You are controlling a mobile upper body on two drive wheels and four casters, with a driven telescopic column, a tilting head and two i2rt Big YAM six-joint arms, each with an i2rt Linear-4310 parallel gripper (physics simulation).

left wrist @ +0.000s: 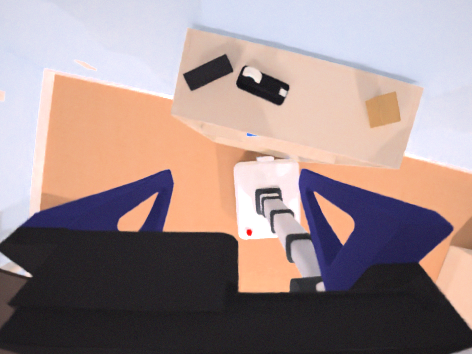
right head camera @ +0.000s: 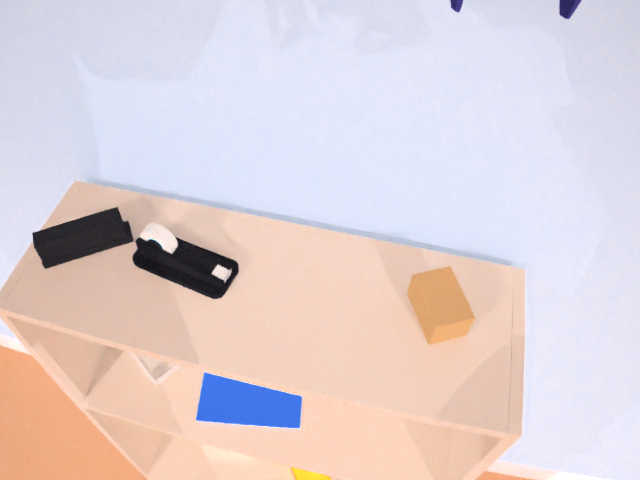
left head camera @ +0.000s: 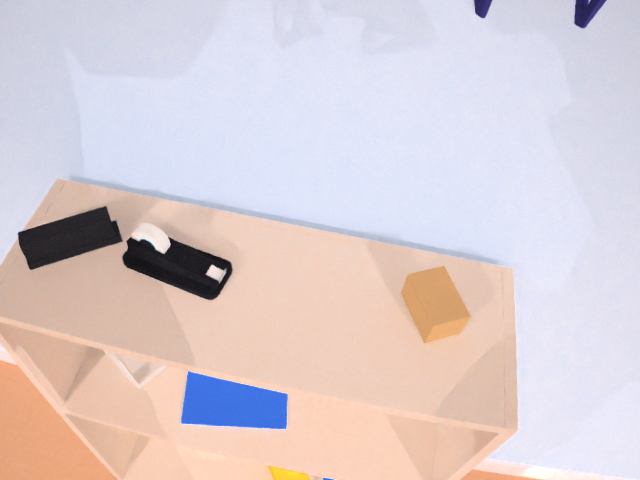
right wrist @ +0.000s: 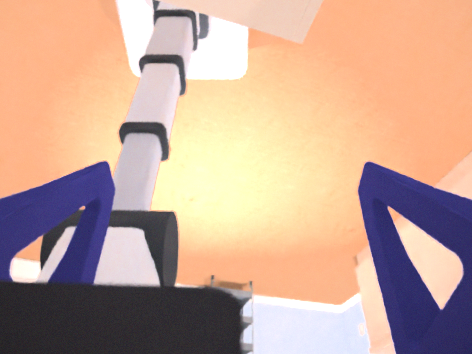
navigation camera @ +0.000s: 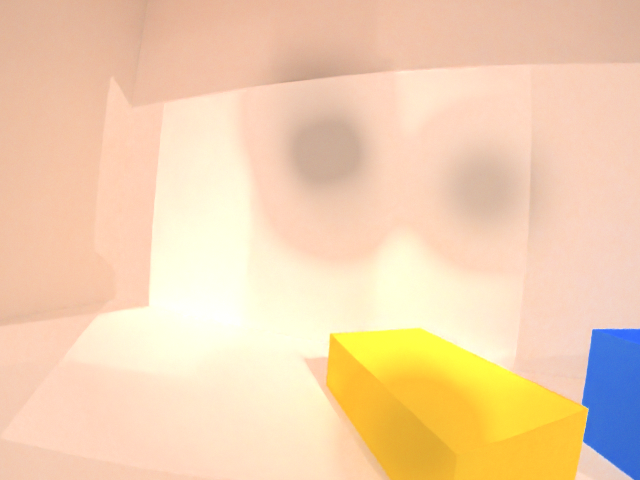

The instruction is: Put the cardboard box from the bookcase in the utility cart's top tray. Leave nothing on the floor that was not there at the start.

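Places are measured from the left arm's base along level axes (x ahead, y left, z up), in millimetres.
Pixels of known places: left gripper, fingertip midpoint: (left wrist: 235, 176); right gripper, fingertip midpoint: (right head camera: 511, 13) (left head camera: 531, 21) (right wrist: 236, 175).
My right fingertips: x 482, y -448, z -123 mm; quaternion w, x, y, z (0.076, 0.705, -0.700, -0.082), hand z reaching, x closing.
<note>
For each thing: its top centre in the pictures, then the offset to it from my right fingertips.
- cardboard box at its top centre: (right head camera: 443, 295) (left head camera: 439, 294) (left wrist: 389, 108) dx +0, dy -27, dz -423 mm
- black tape dispenser at its top centre: (left head camera: 171, 237) (right head camera: 177, 237) (left wrist: 265, 77) dx +104, dy +347, dz -403 mm
- black block-like object at its top centre: (left head camera: 65, 225) (right head camera: 77, 225) (left wrist: 207, 68) dx +149, dy +514, dz -419 mm
- blue item at its top centre: (left head camera: 236, 391) (right head camera: 251, 389) dx +58, dy +273, dz -849 mm
- yellow block at its top centre: (navigation camera: 431, 364) (left head camera: 287, 468) (right head camera: 309, 467) dx +32, dy +149, dz -1388 mm
The cardboard box (left head camera: 438, 304) (right head camera: 442, 304) (left wrist: 383, 110) is small and tan and sits on top of the light wood bookcase (left head camera: 310, 299) (right head camera: 320, 299) (left wrist: 320, 110) (right wrist: 280, 17), near its right end. My right gripper (left head camera: 532, 20) (right head camera: 511, 14) (right wrist: 236, 175) is open and empty; its fingertips show at the upper right of both head views, apart from the box. My left gripper (left wrist: 235, 176) is open and empty, with the bookcase and box beyond its fingers. In the right wrist view, a grey shelved frame (right wrist: 239, 291) shows in part at the bottom; I cannot tell if it is the utility cart.
A black tape dispenser (left head camera: 178, 266) (right head camera: 186, 266) (left wrist: 262, 86) and a black block-like object (left head camera: 69, 237) (right head camera: 82, 237) (left wrist: 208, 72) lie on the bookcase's left part. Lower shelves hold a blue item (left head camera: 235, 403) (right head camera: 249, 401) and a yellow block (navigation camera: 454, 387). My white base (left wrist: 250, 175) stands at the bookcase's front.
</note>
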